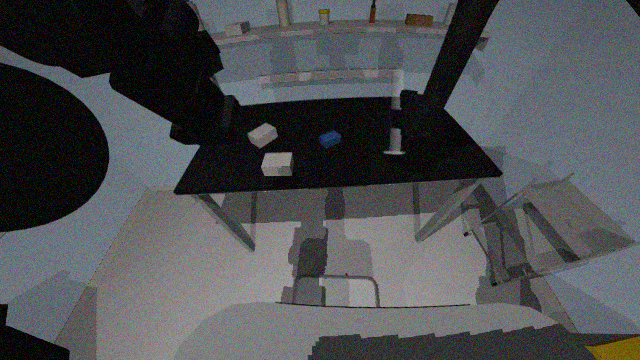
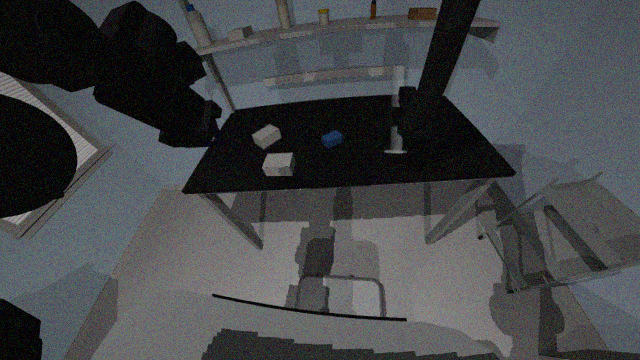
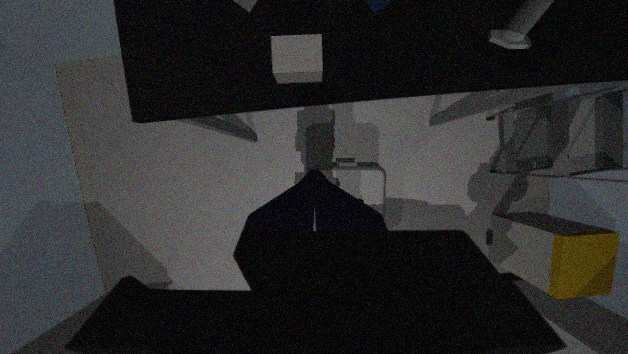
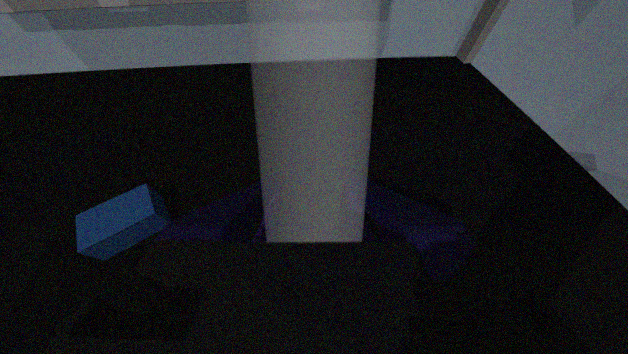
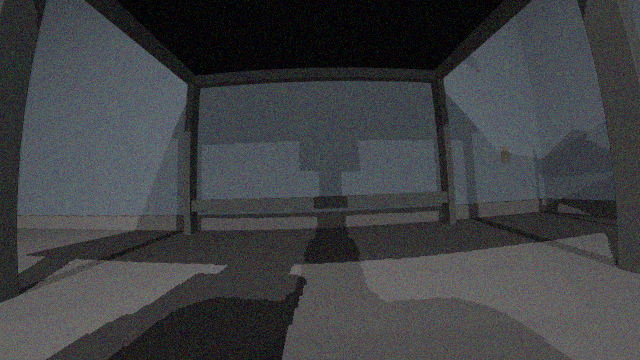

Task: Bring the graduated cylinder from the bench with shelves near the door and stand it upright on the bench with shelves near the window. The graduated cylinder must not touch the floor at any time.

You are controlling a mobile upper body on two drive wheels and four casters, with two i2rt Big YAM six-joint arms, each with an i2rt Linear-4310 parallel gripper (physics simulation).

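Frame: origin at the left arm's base, x ahead, y left, z up, level; metres.
Seen in the pictures: left gripper, between the fingertips: (image 1: 234, 140) (image 2: 223, 142) (image 3: 314, 176); right gripper, between the fingertips: (image 4: 313, 177).
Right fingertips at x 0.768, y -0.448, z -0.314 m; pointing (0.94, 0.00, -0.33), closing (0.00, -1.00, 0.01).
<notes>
Offsets run from my right fingertips to a thing's middle. Level surfaces: height alone.
The graduated cylinder @[dx -0.030, dy +0.000, dz +0.024 m] (image 1: 395, 139) (image 2: 396, 141) (image 3: 530, 17) (image 4: 315, 150) is a pale, translucent tube with a wide foot. It stands about upright at the right part of the black-topped bench with shelves @[dz -0.182 m] (image 1: 350, 170) (image 2: 360, 172) (image 3: 200, 75). I cannot tell whether its foot touches the top. My right gripper (image 1: 396, 118) (image 2: 397, 116) (image 4: 313, 177) is shut on its middle, with fingers on both sides of the tube. My left gripper (image 1: 231, 116) (image 2: 216, 125) (image 3: 314, 176) is shut and empty, above the bench's left end.
Two white boxes @[dx -0.147, dy +0.490, dz -0.153 m] (image 1: 277, 164) @[dx +0.069, dy +0.622, dz -0.153 m] (image 1: 262, 135) and a blue block @[dx +0.039, dy +0.267, dz -0.162 m] (image 1: 330, 139) (image 4: 117, 220) lie on the bench. A shelf (image 1: 345, 33) holds bottles and boxes. A framed slatted panel (image 2: 92, 162) is at the left. A grey see-through object (image 1: 575, 220) stands at the right. A yellow box @[dx -1.055, dy -1.222, dz -0.871 m] (image 3: 582, 265) is at the lower right.
</notes>
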